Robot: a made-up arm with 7 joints. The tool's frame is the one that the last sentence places.
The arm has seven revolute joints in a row. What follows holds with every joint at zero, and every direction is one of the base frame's.
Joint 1 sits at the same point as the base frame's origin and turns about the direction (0, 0.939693, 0.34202).
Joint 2 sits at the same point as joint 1 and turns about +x.
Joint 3 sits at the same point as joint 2 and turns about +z.
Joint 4 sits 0.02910 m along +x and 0.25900 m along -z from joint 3 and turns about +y.
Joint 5 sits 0.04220 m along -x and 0.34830 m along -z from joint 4 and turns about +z.
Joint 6 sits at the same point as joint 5 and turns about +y.
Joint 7 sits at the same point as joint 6 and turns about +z.
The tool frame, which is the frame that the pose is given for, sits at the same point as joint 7; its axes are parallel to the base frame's.
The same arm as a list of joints. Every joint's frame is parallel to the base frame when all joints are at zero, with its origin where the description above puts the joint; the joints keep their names.
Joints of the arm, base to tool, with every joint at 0 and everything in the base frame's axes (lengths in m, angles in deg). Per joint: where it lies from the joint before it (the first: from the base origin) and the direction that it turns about. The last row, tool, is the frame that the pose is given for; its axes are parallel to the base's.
joint 1: offset 0 0 0 axis 0 0.9397 0.342
joint 2: offset 0 0 0 axis +x
joint 3: offset 0 0 0 axis +z
joint 4: offset 0.0291 0 -0.259 axis +y
joint 5: offset -0.0422 0 -0.3483 axis +z
joint 6: offset 0 0 0 axis +y
joint 7: offset 0 0 0 axis +z
tool: offset 0 0 0

